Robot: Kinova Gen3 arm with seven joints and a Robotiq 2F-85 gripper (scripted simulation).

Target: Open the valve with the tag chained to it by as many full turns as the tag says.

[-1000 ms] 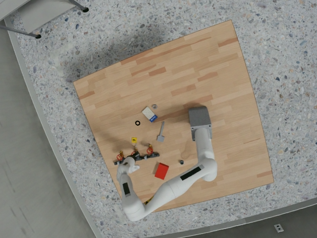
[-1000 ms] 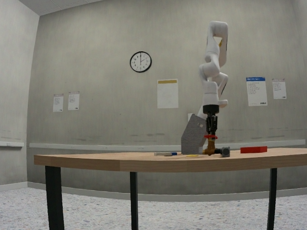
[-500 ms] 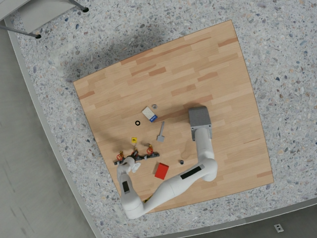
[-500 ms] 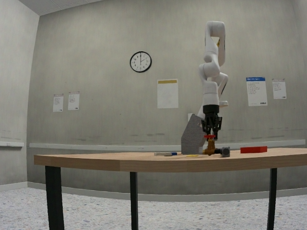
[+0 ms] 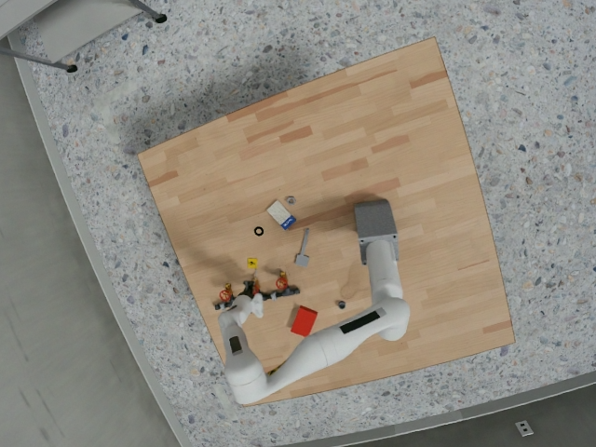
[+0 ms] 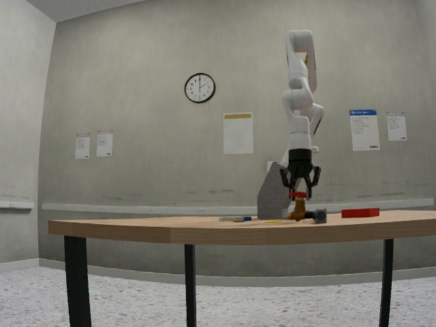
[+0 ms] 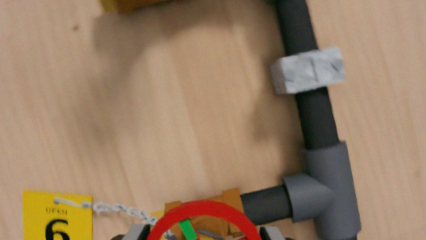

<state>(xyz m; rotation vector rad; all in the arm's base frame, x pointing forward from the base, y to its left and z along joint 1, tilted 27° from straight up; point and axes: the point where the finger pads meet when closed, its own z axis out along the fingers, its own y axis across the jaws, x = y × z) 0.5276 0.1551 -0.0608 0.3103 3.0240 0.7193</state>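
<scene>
Right now the yellow tag is 10 mm behind my hand, 90 mm to the right of it and 80 mm below it. From my hand the other things lie so: red block: 160 mm behind, 200 mm to the left, 70 mm below; then grey scraper: 230 mm behind, 100 mm to the right, 80 mm below; then blue box: 170 mm behind, 270 mm to the right, 70 mm below.
</scene>
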